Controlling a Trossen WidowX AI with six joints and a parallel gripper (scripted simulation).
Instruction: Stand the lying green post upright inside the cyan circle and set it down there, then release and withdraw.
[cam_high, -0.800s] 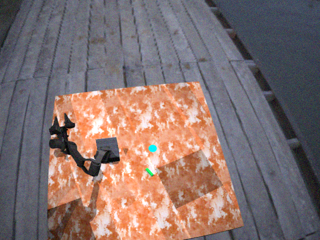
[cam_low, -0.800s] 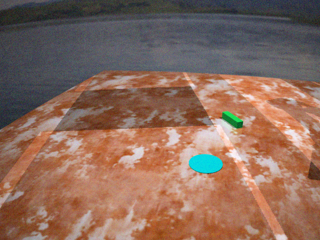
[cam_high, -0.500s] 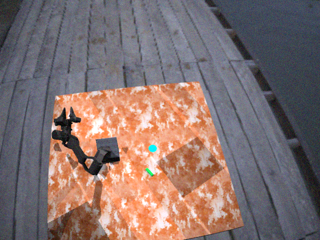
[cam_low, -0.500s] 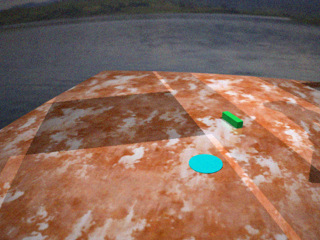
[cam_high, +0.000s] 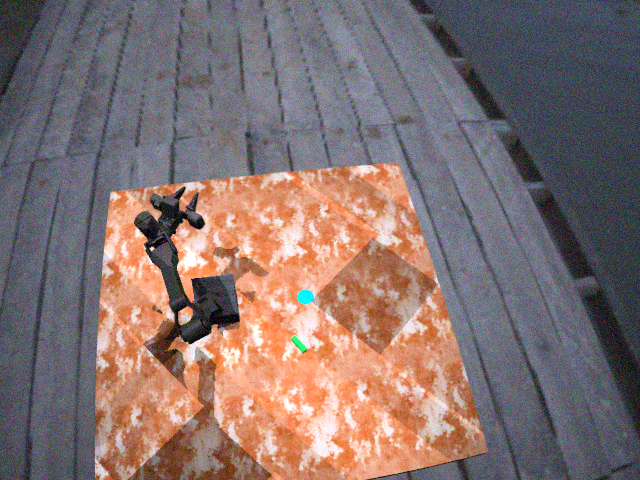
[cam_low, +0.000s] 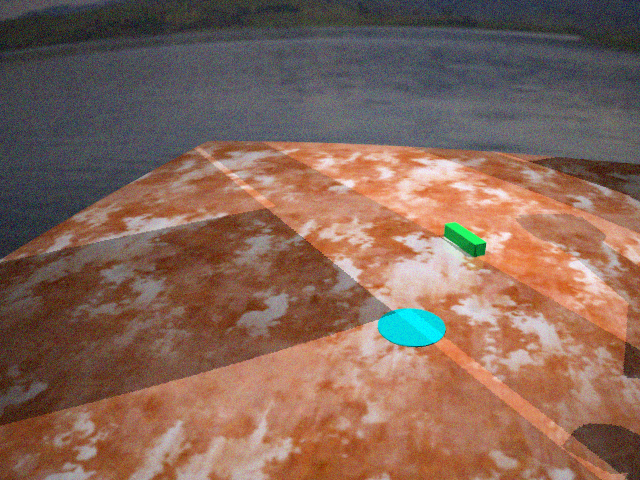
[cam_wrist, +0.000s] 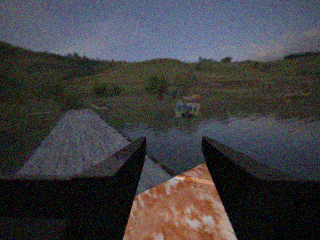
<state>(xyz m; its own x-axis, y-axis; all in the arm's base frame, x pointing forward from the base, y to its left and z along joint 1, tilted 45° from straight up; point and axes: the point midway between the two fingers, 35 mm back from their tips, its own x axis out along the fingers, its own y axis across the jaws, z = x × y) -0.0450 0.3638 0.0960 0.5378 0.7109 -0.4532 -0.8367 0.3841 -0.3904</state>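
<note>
My gripper tip is now 300 mm short of the green post, 360 mm to the left of it and 430 mm above it. Round my gripper tip: cyan circle 350 mm ahead, 180 mm to the right, 440 mm below.
</note>
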